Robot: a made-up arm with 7 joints.
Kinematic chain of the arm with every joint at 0, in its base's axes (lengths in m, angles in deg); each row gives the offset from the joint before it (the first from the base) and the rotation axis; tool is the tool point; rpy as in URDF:
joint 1: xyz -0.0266 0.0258 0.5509 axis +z
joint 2: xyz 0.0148 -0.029 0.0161 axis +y
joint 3: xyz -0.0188 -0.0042 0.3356 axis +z
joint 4: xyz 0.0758 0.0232 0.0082 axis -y
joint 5: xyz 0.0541 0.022 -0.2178 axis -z
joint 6: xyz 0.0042 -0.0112 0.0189 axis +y
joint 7: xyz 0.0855 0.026 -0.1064 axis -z
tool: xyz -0.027 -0.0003 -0.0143 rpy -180 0 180
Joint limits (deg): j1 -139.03..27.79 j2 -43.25..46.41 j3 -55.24..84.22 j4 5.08..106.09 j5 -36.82..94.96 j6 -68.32..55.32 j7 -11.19..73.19
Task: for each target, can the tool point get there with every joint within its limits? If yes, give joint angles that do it. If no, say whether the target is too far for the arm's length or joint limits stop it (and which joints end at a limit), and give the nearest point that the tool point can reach.
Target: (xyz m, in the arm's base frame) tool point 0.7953 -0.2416 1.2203
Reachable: no: too far | nearest point 0.4966 -0.1444 0.9781 | short by 0.397 m
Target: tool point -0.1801 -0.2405 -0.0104
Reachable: no: joint limits stop it (at a limit: joint 2, joint 7) | nearest point -0.1798 -0.2399 0.4036 | short by 0.414 m
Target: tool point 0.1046 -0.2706 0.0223
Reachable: no: joint limits stop it (at a limit: joint 2, joint 7) | nearest point 0.1008 -0.2621 0.4037 | short by 0.382 m
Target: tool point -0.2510 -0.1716 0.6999
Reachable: yes | joints -125.01 -5.01 -6.38 17.43 44.02 -17.82 40.38
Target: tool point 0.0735 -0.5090 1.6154
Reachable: no: too far | nearest point 0.0327 -0.2910 1.1660 | short by 0.501 m
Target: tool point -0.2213 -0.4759 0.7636
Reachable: yes | joints -105.25 24.28 -15.49 88.10 73.25 44.95 8.11
